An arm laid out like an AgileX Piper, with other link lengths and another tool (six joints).
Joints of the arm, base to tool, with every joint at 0 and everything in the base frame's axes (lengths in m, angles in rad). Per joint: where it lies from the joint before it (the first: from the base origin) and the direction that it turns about. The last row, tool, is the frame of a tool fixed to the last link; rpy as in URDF.
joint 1: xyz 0 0 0.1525 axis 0 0 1
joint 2: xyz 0 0 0 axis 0 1 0
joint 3: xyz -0.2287 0 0.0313 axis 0 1 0
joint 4: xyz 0.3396 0 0.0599 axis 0.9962 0 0.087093
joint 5: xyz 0 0 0 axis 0 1 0
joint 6: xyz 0.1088 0 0.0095 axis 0.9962 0 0.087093
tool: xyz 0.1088 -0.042 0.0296 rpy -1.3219 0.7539 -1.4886
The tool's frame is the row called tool.
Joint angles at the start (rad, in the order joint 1, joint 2, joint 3, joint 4, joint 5, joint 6):
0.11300, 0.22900, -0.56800, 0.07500, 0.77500, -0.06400
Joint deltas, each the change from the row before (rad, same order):
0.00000, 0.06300, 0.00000, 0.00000, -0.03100, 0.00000
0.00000, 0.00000, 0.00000, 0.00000, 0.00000, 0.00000
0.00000, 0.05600, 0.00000, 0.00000, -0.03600, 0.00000
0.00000, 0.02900, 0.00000, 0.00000, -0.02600, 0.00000
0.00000, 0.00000, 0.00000, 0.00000, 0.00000, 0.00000
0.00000, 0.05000, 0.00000, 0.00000, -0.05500, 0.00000
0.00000, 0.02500, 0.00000, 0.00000, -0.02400, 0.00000
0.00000, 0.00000, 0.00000, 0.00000, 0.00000, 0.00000
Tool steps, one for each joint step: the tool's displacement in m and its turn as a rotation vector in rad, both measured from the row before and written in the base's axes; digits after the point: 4 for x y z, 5 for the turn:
0.0137, 0.0011, -0.0128, -0.00273, 0.03198, -0.00214
0.0000, 0.0000, 0.0000, 0.00000, 0.00000, 0.00000
0.0122, 0.0009, -0.0103, -0.00138, 0.02007, -0.00255
0.0066, 0.0004, -0.0041, 0.00021, 0.00312, -0.00187
0.0000, 0.0000, 0.0000, 0.00000, 0.00000, 0.00000
0.0119, 0.0006, -0.0053, 0.00157, -0.00470, -0.00399
0.0056, 0.0003, -0.0036, 0.00026, 0.00110, -0.00176
0.0000, 0.0000, 0.0000, 0.00000, 0.00000, 0.00000

